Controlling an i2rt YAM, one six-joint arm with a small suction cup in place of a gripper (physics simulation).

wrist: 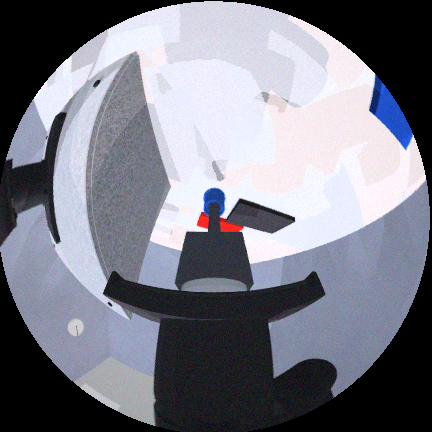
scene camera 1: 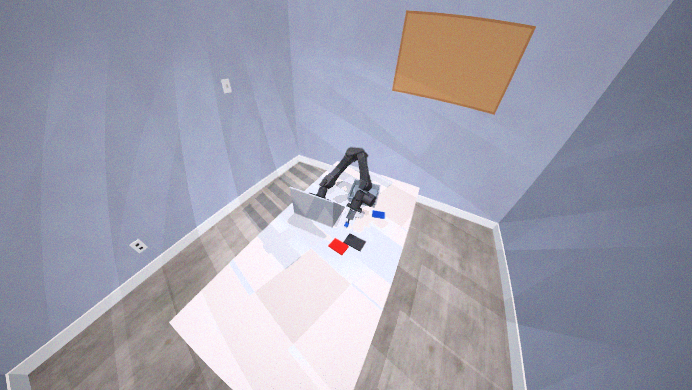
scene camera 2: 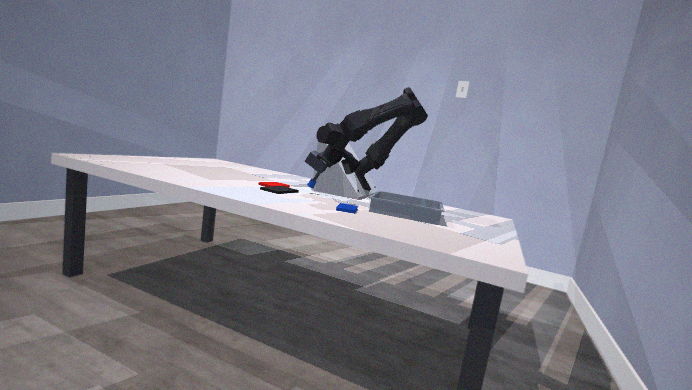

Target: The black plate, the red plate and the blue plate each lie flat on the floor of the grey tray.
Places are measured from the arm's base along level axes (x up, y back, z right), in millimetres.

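Where they show: hand, tool point: (wrist: 213, 197) (scene camera 1: 346, 225) (scene camera 2: 310, 185); arm's base, link origin: (wrist: 49, 180) (scene camera 2: 356, 171).
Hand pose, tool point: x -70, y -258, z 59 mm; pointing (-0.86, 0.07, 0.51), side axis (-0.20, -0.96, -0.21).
Note:
Each offset is from my tool point to the centre of the thing. Level surfaces: height alone.
The suction cup (scene camera 1: 346, 224) (scene camera 2: 311, 184) (wrist: 214, 197) is blue, points down and hangs above the table with no plate on it. The red plate @(dz +147, dx -23, dy -39 mm) (scene camera 1: 338, 246) (scene camera 2: 274, 184) (wrist: 205, 221) and the black plate @(dz +62, dx -24, dy -105 mm) (scene camera 1: 355, 242) (scene camera 2: 280, 190) (wrist: 262, 216) lie on the table side by side, their near edges very close; I cannot tell whether they touch. The cup is on the tray side of both. The blue plate @(dz -245, dx -24, dy -132 mm) (scene camera 1: 378, 214) (scene camera 2: 347, 208) (wrist: 395, 115) lies flat on the table between the black plate and the grey tray @(dz -379, dx -4, dy +57 mm) (scene camera 2: 405, 209). The tray's floor is hidden in scene camera 2.
A grey upright panel (scene camera 1: 317, 207) (scene camera 2: 332, 182) (wrist: 125, 165) stands on the table beside the arm, close to the cup's side. The arm partly covers the tray in scene camera 1. The long white table @(dx -29 mm) (scene camera 1: 320, 295) (scene camera 2: 200, 172) has an edge beyond the blue plate.

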